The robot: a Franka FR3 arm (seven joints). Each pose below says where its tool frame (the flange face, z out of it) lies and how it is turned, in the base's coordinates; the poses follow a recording.
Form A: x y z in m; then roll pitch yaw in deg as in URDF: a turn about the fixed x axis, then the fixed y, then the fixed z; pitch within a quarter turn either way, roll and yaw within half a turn.
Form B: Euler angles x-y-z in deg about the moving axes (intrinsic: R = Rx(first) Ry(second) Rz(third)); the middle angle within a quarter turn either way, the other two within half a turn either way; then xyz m. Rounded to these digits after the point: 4 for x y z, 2 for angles.
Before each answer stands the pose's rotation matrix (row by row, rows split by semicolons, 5 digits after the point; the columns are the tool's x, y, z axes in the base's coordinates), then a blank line. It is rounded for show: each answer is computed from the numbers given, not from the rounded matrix.
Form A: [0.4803, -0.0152, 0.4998, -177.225, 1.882, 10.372]
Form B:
0.98313 0.17826 -0.04098; 0.17994 -0.98279 0.04172; -0.03284 -0.04839 -0.99829

[-177.61, -2.35, -10.28, 0.4803, -0.0152, 0.4998]
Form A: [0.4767, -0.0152, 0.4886, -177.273, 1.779, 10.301]
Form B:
0.98341 0.17716 -0.03902; 0.17873 -0.98303 0.04127; -0.03104 -0.04755 -0.99839

[-177.63, -2.24, -10.21, 0.4767, -0.0152, 0.4886]
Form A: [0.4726, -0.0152, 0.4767, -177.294, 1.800, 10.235]
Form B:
0.98360 0.17603 -0.03927; 0.17760 -0.98325 0.04088; -0.03141 -0.04719 -0.99839

[-177.66, -2.25, -10.15, 0.4726, -0.0152, 0.4767]
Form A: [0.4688, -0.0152, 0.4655, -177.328, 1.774, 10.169]
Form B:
0.98382 0.17494 -0.03867; 0.17647 -0.98348 0.04043; -0.03096 -0.04660 -0.99843

[-177.68, -2.22, -10.08, 0.4688, -0.0152, 0.4655]
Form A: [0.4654, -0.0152, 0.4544, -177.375, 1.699, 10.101]
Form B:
0.98407 0.17386 -0.03719; 0.17531 -0.98371 0.03989; -0.02965 -0.04578 -0.99851

[-177.71, -2.13, -10.02, 0.4654, -0.0152, 0.4544]
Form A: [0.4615, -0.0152, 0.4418, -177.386, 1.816, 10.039]
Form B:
0.98419 0.17271 -0.03912; 0.17423 -0.98392 0.03939; -0.03169 -0.04558 -0.99846

[-177.74, -2.24, -9.95, 0.4615, -0.0152, 0.4418]
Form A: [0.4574, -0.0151, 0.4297, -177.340, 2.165, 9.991]
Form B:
0.98413 0.17158 -0.04522; 0.17337 -0.98408 0.03916; -0.03778 -0.04638 -0.99821

[-177.75, -2.59, -9.89, 0.4574, -0.0151, 0.4297]
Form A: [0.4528, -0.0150, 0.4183, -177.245, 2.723, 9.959]
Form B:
0.98382 0.17049 -0.05505; 0.17275 -0.98419 0.03913; -0.04751 -0.04801 -0.99772

[-177.75, -3.16, -9.83, 0.4528, -0.0150, 0.4183]
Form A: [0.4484, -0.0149, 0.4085, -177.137, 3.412, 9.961]
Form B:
0.98318 0.16983 -0.06719; 0.17267 -0.98421 0.03891; -0.05952 -0.04986 -0.99698

[-177.76, -3.85, -9.80, 0.4484, -0.0149, 0.4085]
